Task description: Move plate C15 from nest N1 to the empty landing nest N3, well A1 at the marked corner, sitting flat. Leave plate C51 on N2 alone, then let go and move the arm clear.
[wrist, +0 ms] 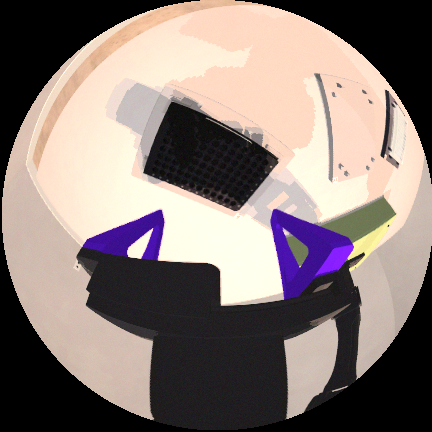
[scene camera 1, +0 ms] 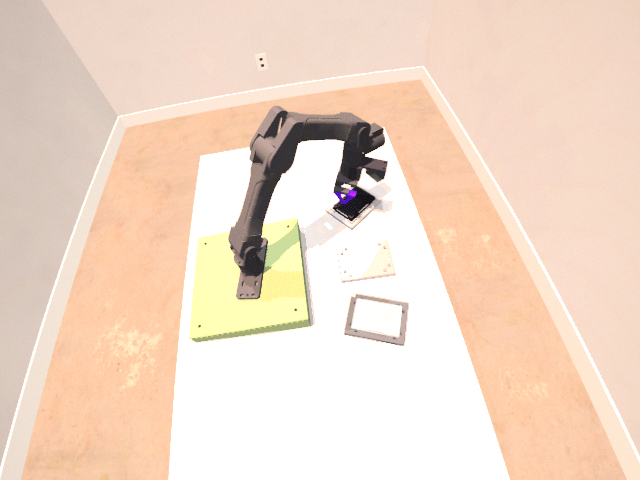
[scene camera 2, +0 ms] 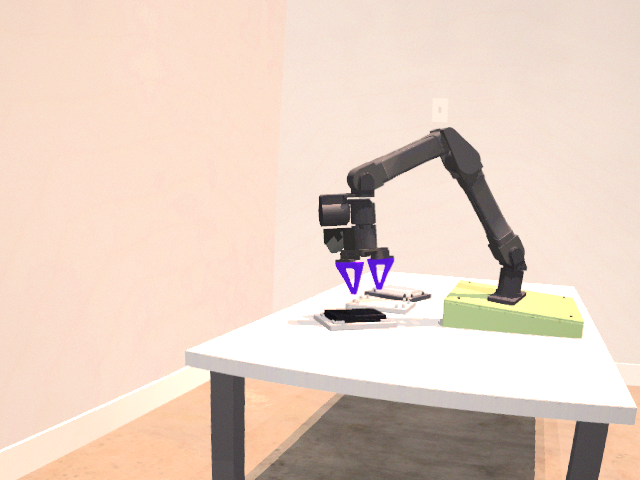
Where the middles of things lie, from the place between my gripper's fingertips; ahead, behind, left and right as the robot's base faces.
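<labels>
Relative to the black perforated plate [scene camera 2: 359,315], my hand is 60 mm above it and 30 mm short of it. Counted from my hand, the grey nest [scene camera 1: 368,260] is 70 mm below, 50 mm ahead and 220 mm to the right; the grey-framed white plate [scene camera 1: 371,316] is 60 mm below, 80 mm ahead and 400 mm to the right.
</labels>
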